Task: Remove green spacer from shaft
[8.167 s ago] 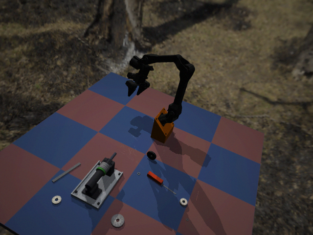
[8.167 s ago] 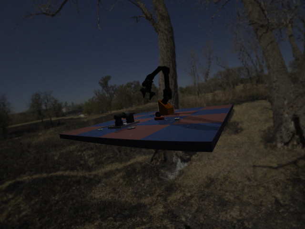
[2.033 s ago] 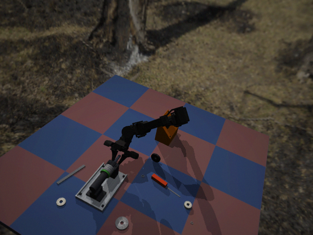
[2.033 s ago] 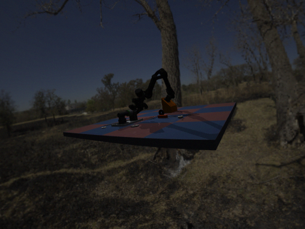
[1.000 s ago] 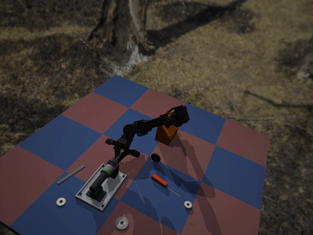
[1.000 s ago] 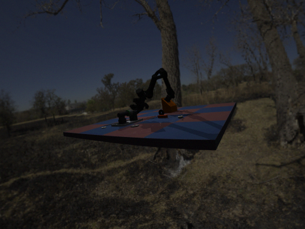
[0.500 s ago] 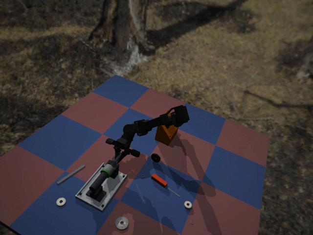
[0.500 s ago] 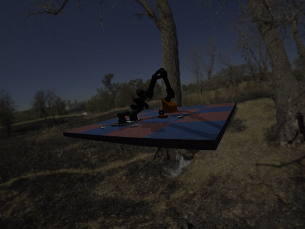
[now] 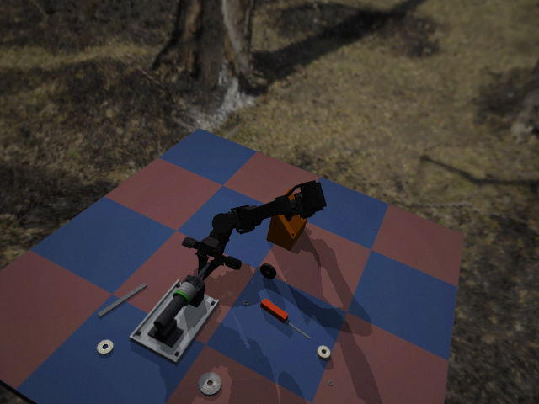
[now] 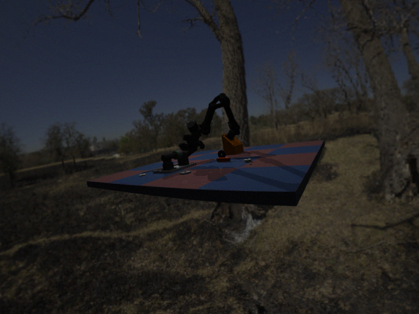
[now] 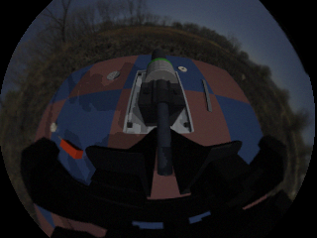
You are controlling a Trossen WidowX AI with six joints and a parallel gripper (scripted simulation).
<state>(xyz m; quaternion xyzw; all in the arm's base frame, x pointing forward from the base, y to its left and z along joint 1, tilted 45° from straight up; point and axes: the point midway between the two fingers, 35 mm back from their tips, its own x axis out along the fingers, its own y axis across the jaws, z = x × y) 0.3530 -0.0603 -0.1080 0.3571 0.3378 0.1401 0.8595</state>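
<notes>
The dark shaft is 3 cm ahead of my gripper tip and 2 cm above it. From my gripper tip the other things lie so: grey bar 14 cm ahead, 17 cm to the right, 5 cm below; green spacer 10 cm ahead, 2 cm above; black wheel 16 cm behind, 16 cm to the left, 3 cm below.
</notes>
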